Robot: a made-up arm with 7 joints. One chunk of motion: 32 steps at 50 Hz.
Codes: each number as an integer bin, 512 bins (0 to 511) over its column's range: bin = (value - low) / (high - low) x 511, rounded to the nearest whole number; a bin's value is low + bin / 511 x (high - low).
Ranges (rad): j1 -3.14..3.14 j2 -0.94..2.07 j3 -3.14..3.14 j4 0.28..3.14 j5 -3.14..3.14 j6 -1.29..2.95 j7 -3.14..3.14
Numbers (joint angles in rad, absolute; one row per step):
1: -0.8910 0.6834 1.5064 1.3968 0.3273 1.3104 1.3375
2: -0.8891 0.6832 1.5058 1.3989 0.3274 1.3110 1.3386
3: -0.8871 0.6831 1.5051 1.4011 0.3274 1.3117 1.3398
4: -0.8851 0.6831 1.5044 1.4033 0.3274 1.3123 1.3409
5: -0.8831 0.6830 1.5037 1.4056 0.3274 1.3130 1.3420
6: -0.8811 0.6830 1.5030 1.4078 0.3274 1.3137 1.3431
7: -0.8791 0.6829 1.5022 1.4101 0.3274 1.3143 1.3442
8: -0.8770 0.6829 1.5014 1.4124 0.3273 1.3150 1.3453
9: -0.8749 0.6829 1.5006 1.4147 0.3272 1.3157 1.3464
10: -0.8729 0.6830 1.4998 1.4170 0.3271 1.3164 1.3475
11: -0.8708 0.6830 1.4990 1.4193 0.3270 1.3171 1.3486
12: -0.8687 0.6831 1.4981 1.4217 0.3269 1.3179 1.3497
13: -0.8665 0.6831 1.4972 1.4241 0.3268 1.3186 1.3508
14: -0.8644 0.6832 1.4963 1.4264 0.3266 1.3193 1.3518
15: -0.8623 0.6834 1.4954 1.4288 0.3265 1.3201 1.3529
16: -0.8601 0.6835 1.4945 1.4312 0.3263 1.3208 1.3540
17: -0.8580 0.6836 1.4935 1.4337 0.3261 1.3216 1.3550
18: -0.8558 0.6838 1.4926 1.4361 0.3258 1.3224 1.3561
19: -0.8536 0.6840 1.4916 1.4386 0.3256 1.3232 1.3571
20: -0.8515 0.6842 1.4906 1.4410 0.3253 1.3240 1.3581
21: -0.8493 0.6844 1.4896 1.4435 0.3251 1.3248 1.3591
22: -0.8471 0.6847 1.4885 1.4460 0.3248 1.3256 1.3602
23: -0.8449 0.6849 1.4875 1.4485 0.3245 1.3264 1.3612
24: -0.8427 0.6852 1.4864 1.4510 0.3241 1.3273 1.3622
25: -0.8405 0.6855 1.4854 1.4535 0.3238 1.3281 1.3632
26: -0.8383 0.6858 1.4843 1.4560 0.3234 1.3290 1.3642
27: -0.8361 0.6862 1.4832 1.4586 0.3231 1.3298 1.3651
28: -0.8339 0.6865 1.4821 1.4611 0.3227 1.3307 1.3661
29: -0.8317 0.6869 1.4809 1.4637 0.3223 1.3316 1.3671
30: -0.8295 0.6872 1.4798 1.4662 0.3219 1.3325 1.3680
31: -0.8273 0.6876 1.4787 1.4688 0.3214 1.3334 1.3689
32: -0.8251 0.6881 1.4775 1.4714 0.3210 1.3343 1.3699
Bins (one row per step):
1: 183 276 378 200 282 313 364
2: 183 276 378 200 282 313 364
3: 183 276 378 200 282 314 365
4: 183 276 378 201 282 314 365
5: 184 276 378 201 282 314 365
6: 184 276 378 202 282 314 365
7: 184 276 378 202 282 314 365
8: 184 276 378 202 282 314 365
9: 184 276 378 203 282 314 365
10: 184 276 378 203 282 314 365
11: 185 276 377 204 282 314 365
12: 185 276 377 204 282 314 365
13: 185 276 377 204 282 314 365
14: 185 276 377 205 282 314 365
15: 185 276 377 205 282 315 366
16: 186 276 377 206 282 315 366
17: 186 276 377 206 282 315 366
18: 186 276 377 207 282 315 366
19: 186 276 377 207 282 315 366
20: 186 276 377 207 282 315 366
21: 186 276 377 208 282 315 366
22: 187 276 377 208 282 315 366
23: 187 276 377 209 282 315 366
24: 187 276 376 209 282 315 366
25: 187 276 376 210 282 316 366
26: 187 276 376 210 282 316 367
27: 187 276 376 211 282 316 367
28: 188 276 376 211 282 316 367
29: 188 276 376 211 282 316 367
30: 188 276 376 212 282 316 367
31: 188 276 376 212 282 316 367
32: 188 276 376 213 282 316 367

